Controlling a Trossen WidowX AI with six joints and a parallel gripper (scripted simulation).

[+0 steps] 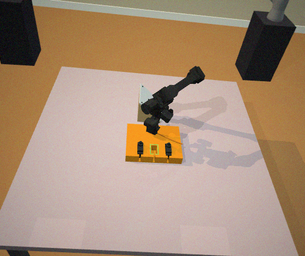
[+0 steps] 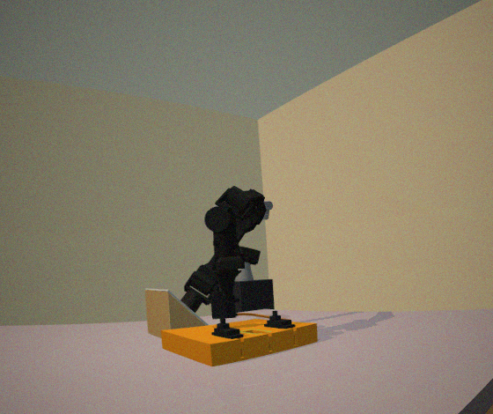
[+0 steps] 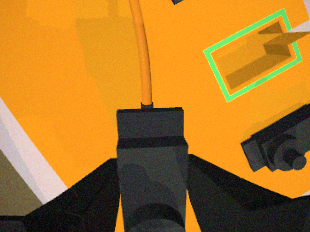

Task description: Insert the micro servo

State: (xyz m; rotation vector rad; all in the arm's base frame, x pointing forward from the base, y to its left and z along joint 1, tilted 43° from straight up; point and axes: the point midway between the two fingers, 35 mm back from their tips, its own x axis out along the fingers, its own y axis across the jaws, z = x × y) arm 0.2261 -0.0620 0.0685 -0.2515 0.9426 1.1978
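Right now the orange deck is 1 cm behind my gripper tip and 10 cm below it.
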